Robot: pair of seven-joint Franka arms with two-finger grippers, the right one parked.
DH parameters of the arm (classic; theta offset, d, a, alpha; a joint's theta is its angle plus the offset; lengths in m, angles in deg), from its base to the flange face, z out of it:
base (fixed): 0 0 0 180
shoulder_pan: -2.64 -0.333 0 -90
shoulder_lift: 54.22 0 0 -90
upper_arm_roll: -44.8 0.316 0.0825 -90
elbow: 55.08 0 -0.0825 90
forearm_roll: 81.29 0.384 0 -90
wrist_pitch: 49.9 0 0.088 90
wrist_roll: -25.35 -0.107 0 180
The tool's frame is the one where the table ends.
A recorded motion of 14 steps. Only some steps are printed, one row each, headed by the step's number.
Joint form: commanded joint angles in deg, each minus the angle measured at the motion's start. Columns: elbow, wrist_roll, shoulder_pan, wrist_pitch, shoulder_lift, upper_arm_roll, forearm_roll.
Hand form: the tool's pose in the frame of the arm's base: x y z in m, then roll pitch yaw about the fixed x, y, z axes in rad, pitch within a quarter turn. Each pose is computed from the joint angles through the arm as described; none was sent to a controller.
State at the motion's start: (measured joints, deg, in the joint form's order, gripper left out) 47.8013 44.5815 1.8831 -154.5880 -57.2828 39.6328 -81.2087
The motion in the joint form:
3: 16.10 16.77 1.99 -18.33 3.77 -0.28 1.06
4: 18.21 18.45 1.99 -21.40 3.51 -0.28 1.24
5: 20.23 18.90 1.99 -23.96 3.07 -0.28 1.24
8: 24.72 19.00 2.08 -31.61 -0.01 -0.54 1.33
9: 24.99 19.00 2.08 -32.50 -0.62 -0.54 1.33
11: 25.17 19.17 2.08 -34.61 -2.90 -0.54 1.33
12: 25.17 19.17 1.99 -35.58 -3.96 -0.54 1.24
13: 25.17 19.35 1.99 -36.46 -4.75 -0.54 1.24
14: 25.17 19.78 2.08 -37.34 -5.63 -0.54 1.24
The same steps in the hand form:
3: 0.5487 -0.0636 0.4414 3.1081 -0.0779 0.5029
4: 0.5466 -0.0633 0.4267 3.0998 -0.0876 0.5302
5: 0.5435 -0.0630 0.4104 3.0970 -0.0879 0.5374
8: 0.5384 -0.0659 0.3587 3.0911 -0.0855 0.5302
9: 0.5388 -0.0660 0.3524 3.0899 -0.0849 0.5300
11: 0.5418 -0.0664 0.3331 3.0897 -0.0773 0.5326
12: 0.5435 -0.0658 0.3247 3.0880 -0.0741 0.5353
13: 0.5448 -0.0660 0.3186 3.0855 -0.0742 0.5386
14: 0.5459 -0.0671 0.3117 3.0835 -0.0728 0.5446

